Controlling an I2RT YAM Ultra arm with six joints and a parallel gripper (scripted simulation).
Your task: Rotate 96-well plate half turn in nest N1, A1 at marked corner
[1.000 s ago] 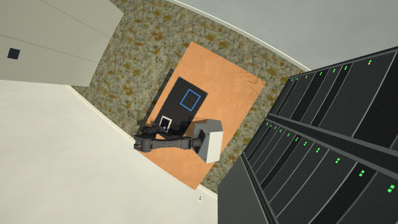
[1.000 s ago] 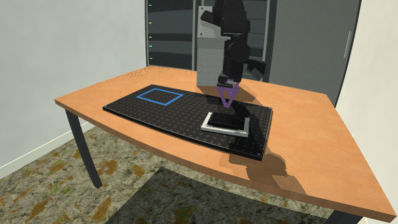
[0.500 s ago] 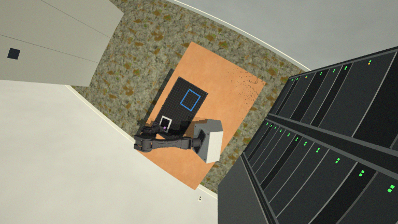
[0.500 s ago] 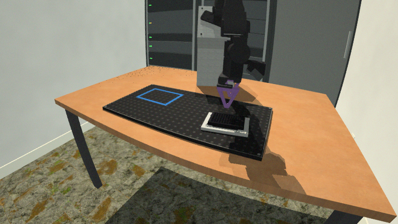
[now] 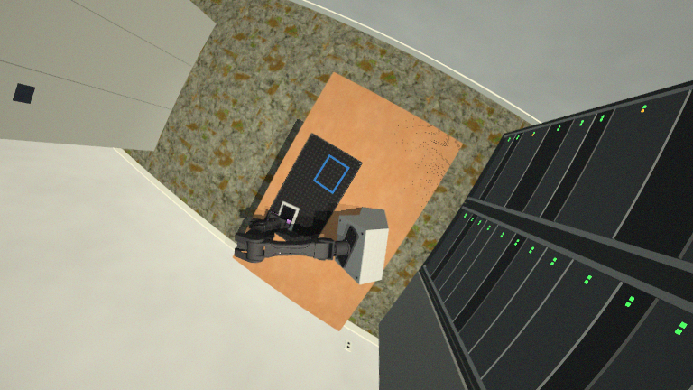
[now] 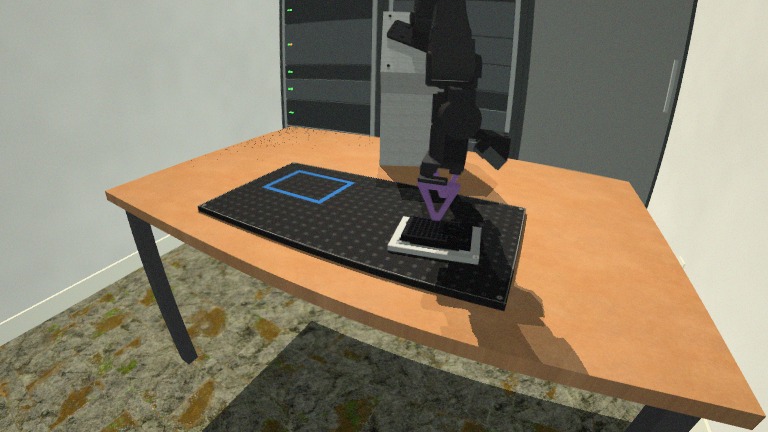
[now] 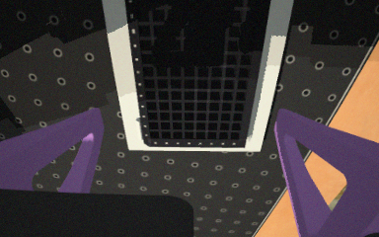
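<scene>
My hand is 60 mm above the black 96-well plate. Round my hand: plate nest N1: 70 mm below; A1 mark: 90 mm to the left, 60 mm below, 20 mm ahead.
</scene>
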